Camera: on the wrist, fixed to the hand. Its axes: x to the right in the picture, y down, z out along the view.
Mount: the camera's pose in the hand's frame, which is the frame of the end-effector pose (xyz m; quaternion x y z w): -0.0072 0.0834 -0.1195 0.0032 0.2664 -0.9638 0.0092
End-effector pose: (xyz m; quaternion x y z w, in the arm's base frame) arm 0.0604 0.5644 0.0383 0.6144 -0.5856 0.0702 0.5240
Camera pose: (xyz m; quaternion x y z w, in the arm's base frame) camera 0.0551 0.6754 0.1328 0.5531 0.7266 -0.3389 0.2265
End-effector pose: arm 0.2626 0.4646 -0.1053 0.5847 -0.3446 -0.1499 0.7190
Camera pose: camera 0.3220 0.5798 -0.0383 -0.3797 -0.7514 0.5375 0.0479
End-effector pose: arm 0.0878 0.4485 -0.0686 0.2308 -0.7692 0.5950 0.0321
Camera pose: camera 0.0345 0.5774 -0.1114 0.5851 0.2258 0.0385 0.7779
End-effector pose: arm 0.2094 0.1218 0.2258 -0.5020 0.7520 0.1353 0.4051
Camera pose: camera 0.0819 0.0918 0.2901 0.7642 0.3686 0.5254 0.0646
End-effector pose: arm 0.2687 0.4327 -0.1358 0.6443 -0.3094 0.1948 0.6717
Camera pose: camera 0.2280 0.5594 -0.0759 0.2544 0.7977 -0.4730 0.2743
